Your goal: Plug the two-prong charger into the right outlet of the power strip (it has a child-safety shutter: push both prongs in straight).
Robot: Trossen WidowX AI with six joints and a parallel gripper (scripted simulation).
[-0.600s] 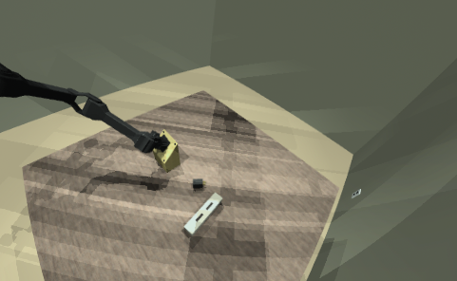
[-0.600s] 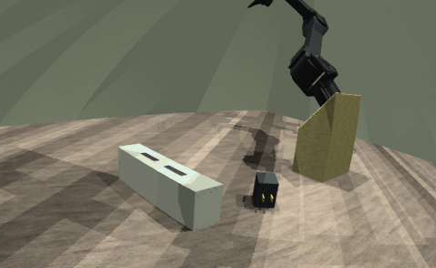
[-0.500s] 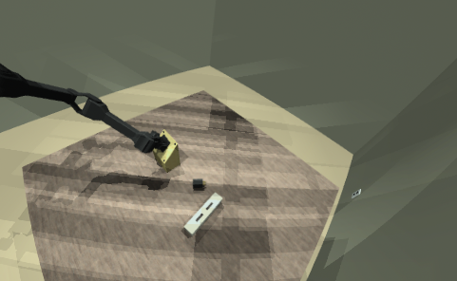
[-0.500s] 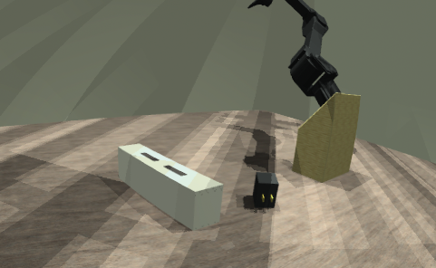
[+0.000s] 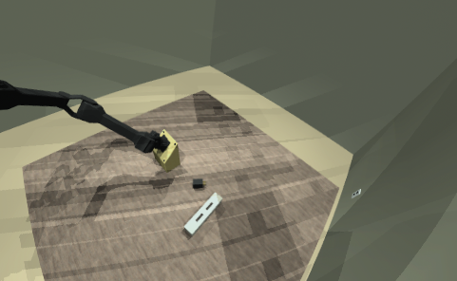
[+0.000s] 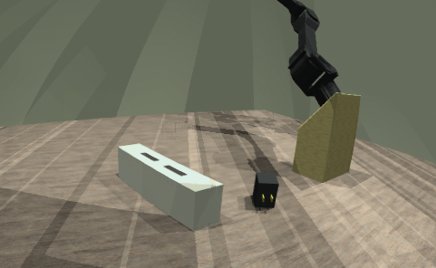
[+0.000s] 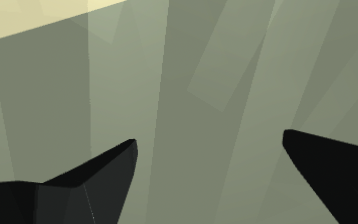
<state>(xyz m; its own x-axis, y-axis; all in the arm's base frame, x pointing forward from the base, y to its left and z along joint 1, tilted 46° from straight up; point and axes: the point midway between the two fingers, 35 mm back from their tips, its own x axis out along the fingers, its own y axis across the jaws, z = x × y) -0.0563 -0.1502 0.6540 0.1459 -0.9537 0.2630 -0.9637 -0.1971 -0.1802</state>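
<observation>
Right now the two-prong charger is 260 mm ahead of my gripper tip, 660 mm to the left of it and 450 mm below it.
</observation>
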